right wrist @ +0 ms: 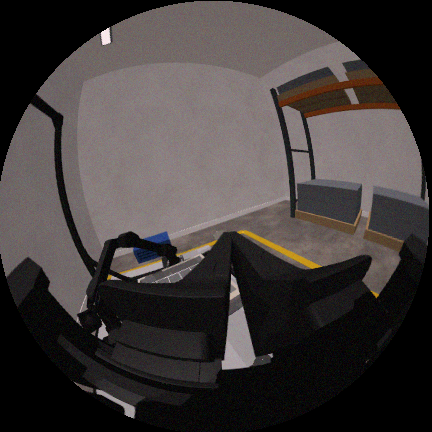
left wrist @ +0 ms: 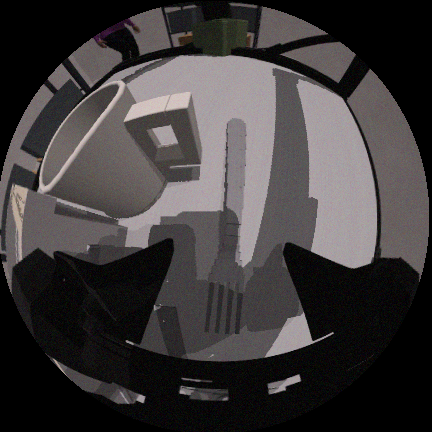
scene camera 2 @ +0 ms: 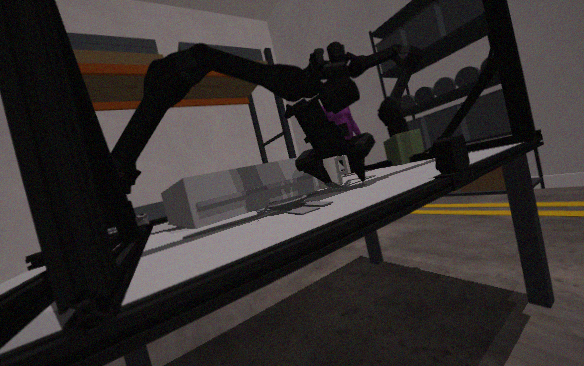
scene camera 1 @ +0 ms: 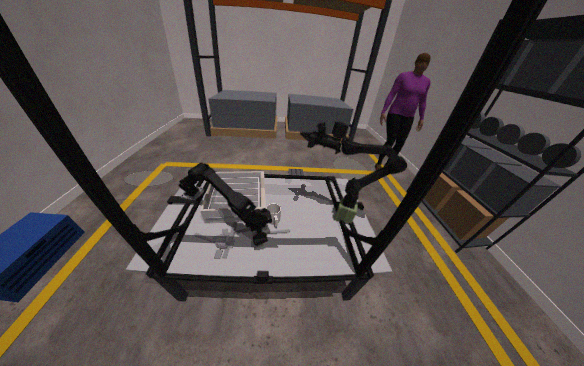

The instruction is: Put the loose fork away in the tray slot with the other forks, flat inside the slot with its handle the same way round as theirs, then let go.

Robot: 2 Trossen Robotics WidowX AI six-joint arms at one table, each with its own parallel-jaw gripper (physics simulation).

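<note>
The loose fork (scene camera 1: 282,231) (left wrist: 236,175) lies on the white table, its handle pointing to the right in scene camera 1 and its tines toward the bottom of the left wrist view. My left gripper (scene camera 1: 264,236) (scene camera 2: 346,180) (left wrist: 230,247) is open and empty, low above the fork, with the fork's neck and tines in the gap between its fingers. My right gripper (scene camera 1: 304,135) (right wrist: 228,237) is shut and empty, raised high beyond the table. The slotted tray (scene camera 1: 263,197) (scene camera 2: 225,192) (left wrist: 37,220) stands left of the fork; the forks in its slots cannot be made out.
A white mug (scene camera 1: 274,213) (left wrist: 112,165) stands between the tray and the fork handle, its square handle toward the fork. A green block (scene camera 1: 345,212) (scene camera 2: 404,146) (left wrist: 220,37) is at the right arm's base. Dark frame posts rise around the table. A person (scene camera 1: 409,95) stands behind at the right.
</note>
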